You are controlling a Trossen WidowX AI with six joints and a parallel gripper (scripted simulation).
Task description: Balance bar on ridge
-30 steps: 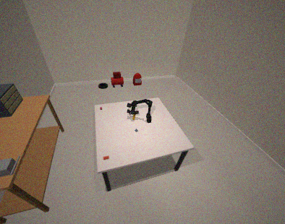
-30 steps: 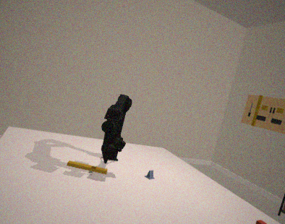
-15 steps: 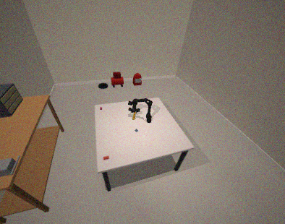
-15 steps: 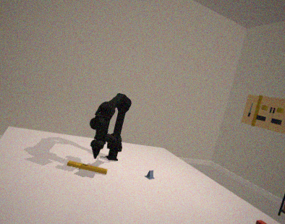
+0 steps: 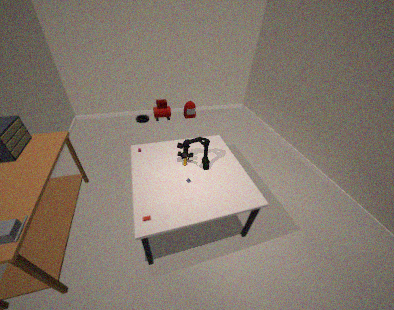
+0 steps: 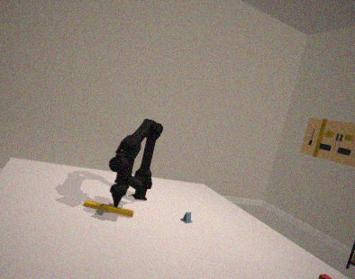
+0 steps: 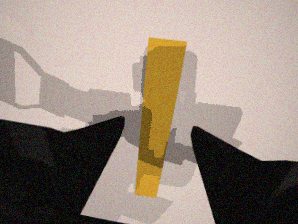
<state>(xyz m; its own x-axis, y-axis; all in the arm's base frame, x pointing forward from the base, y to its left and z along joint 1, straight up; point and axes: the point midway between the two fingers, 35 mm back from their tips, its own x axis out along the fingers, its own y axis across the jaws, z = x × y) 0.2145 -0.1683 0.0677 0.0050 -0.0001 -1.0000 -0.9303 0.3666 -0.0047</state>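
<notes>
The yellow bar lies 3 cm to the right of my gripper tip, 3 cm below it and 1 cm behind it.
</notes>
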